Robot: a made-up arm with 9 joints. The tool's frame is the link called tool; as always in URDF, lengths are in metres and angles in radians. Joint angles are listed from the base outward.
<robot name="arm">
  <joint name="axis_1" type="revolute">
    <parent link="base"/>
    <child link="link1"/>
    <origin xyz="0 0 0.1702" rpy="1.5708 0 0"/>
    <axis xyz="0 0 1"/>
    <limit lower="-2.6" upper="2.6"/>
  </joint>
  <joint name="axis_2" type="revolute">
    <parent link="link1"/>
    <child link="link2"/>
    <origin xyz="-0.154 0.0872 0.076" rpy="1.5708 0 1.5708"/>
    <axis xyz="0 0 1"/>
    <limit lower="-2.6" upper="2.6"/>
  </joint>
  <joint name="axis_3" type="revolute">
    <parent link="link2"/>
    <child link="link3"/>
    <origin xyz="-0.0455 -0.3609 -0.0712" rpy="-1.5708 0 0"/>
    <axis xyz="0 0 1"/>
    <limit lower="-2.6" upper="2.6"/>
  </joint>
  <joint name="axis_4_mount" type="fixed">
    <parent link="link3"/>
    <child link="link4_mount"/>
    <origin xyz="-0.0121 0.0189 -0.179" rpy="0 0 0"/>
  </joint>
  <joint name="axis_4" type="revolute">
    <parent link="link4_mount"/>
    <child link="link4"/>
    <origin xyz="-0.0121 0.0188 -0.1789" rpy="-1.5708 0 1.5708"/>
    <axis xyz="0 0 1"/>
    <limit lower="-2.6" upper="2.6"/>
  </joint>
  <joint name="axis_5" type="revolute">
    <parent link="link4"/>
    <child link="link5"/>
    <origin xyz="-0.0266 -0.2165 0.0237" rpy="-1.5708 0 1.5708"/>
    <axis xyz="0 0 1"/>
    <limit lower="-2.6" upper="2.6"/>
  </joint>
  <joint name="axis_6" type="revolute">
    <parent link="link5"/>
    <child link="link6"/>
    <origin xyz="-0.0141 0.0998 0.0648" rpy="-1.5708 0 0"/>
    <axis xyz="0 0 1"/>
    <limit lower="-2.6" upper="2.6"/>
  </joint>
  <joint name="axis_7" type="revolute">
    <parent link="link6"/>
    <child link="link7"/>
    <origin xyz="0.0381 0.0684 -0.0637" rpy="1.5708 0 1.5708"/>
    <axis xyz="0 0 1"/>
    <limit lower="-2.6" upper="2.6"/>
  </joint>
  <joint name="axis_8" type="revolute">
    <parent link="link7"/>
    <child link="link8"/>
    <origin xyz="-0.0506 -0.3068 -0.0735" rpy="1.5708 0 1.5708"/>
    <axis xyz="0 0 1"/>
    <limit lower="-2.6" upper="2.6"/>
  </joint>
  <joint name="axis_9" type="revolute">
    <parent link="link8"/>
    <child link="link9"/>
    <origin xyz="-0.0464 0.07 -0.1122" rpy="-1.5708 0 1.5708"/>
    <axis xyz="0 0 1"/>
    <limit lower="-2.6" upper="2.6"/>
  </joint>
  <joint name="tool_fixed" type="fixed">
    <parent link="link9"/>
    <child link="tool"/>
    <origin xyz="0.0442 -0.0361 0.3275" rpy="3.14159 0 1.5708"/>
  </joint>
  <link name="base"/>
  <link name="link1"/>
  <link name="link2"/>
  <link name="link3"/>
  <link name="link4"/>
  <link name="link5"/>
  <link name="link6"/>
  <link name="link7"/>
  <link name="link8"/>
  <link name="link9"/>
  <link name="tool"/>
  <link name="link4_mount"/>
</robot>
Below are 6 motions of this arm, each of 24 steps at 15 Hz.
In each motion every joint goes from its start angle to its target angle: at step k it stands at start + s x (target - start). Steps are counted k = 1, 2, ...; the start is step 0. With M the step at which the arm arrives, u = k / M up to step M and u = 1 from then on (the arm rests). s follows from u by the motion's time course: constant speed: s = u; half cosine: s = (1 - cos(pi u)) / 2; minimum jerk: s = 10 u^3 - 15 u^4 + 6 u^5.
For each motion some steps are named. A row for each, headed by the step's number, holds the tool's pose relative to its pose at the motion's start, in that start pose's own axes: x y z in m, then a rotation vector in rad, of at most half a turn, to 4 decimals.
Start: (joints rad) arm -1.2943 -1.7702 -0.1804 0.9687 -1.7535 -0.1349 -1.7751 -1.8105 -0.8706
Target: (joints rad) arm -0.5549 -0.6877 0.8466 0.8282 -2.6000 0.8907 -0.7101 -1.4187 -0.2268
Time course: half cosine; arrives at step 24
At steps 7, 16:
7: 0.0775 -0.0256 0.0962 0.0029 -0.2886 -0.3778
16: 0.2124 -0.1089 0.4268 0.5197 -1.0008 -1.4621

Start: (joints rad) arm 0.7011 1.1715 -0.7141 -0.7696 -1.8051 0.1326 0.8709 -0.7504 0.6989
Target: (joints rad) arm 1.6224 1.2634 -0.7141 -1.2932 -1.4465 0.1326 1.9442 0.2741 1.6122
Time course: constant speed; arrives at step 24
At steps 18, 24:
18: 0.0586 -0.2939 -0.1259 -0.3157 -0.9137 -0.8415
24: 0.0553 -0.4133 -0.1093 -0.3414 -1.3166 -1.1021

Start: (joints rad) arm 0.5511 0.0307 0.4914 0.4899 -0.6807 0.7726 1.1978 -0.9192 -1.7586
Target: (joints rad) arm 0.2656 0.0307 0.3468 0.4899 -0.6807 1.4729 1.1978 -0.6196 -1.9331
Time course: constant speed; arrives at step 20
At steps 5, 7, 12, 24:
5: -0.1236 0.1148 0.0827 0.1940 0.2483 0.0430
7: -0.1671 0.1563 0.1281 0.2769 0.3428 0.0660
12: -0.2582 0.2416 0.2668 0.4960 0.5661 0.1377
24: -0.3449 0.3036 0.5350 0.8771 0.8809 0.2950

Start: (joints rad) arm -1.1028 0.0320 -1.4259 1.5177 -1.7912 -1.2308 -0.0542 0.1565 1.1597
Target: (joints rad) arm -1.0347 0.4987 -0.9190 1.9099 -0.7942 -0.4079 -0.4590 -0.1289 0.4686
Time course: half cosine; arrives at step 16
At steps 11, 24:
11: -0.6739 -0.4128 0.3399 0.1838 1.3162 1.0373
24: -0.7001 -0.4781 0.5609 0.4279 1.7620 1.1308

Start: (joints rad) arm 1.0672 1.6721 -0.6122 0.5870 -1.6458 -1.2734 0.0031 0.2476 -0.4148
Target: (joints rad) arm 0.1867 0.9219 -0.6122 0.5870 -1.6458 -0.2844 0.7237 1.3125 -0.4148
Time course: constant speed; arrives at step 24
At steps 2, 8, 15, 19, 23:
2: -0.0664 -0.0506 0.0337 -0.1432 0.1304 0.0992
8: -0.2044 -0.2420 0.2300 -0.5939 0.5086 0.4330
15: -0.1616 -0.4394 0.6044 -1.1444 0.9054 0.9051
19: -0.0222 -0.4796 0.8338 -1.4597 1.0974 1.2253
23: 0.1797 -0.4410 1.0261 -1.7645 1.2520 1.5919

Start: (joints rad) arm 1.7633 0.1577 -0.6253 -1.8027 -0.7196 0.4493 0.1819 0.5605 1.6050
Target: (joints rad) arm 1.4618 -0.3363 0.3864 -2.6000 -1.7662 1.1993 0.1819 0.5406 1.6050
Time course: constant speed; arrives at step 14
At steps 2, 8, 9, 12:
2: 0.1159 -0.0243 -0.0652 0.0025 -0.2320 0.2131
8: 0.3502 0.1077 -0.0616 0.0689 -0.8688 0.9303
9: 0.3583 0.1566 -0.0372 0.0922 -0.9720 1.0499
12: 0.3125 0.3242 0.0695 0.1862 -1.2900 1.3849

